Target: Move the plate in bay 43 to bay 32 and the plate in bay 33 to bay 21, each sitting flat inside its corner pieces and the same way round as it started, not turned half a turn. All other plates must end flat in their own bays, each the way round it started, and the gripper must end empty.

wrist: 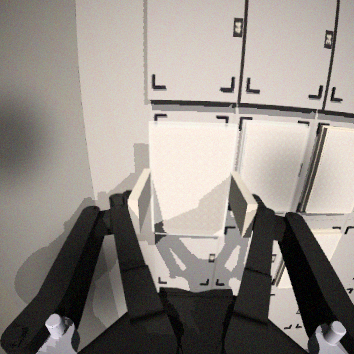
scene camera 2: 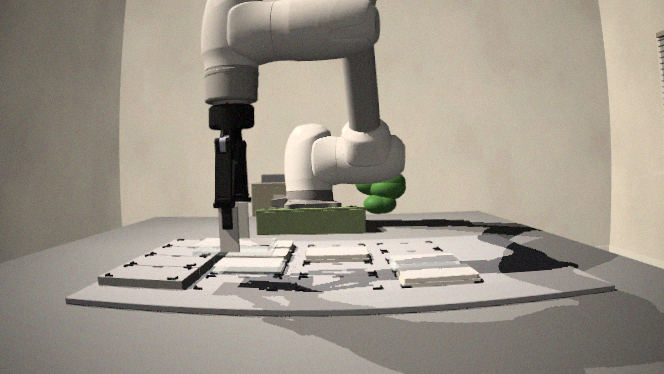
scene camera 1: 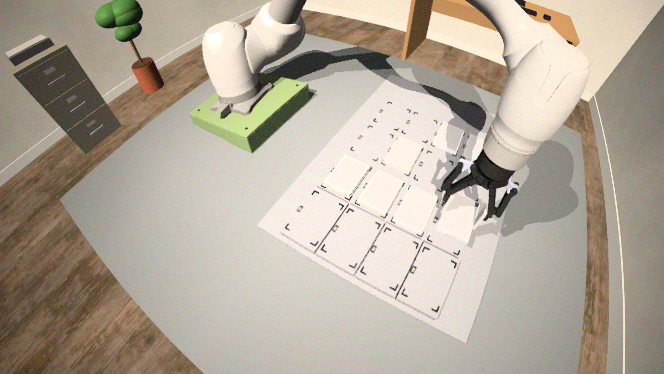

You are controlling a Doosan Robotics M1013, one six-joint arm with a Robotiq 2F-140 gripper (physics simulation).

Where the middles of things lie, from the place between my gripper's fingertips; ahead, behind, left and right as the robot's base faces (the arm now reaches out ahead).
I see the bay 32 (scene camera 1: 436, 167) 180 mm to the left of my hand, 80 mm behind it and 60 mm below it. The rest, counted from my hand: bay 44 (scene camera 1: 427, 288): 160 mm to the right, 60 mm below, 30 mm behind; bay 43 (wrist: 196, 112): 60 mm below; bay 21 (wrist: 282, 306): 360 mm to the left, 150 mm behind, 60 mm below.
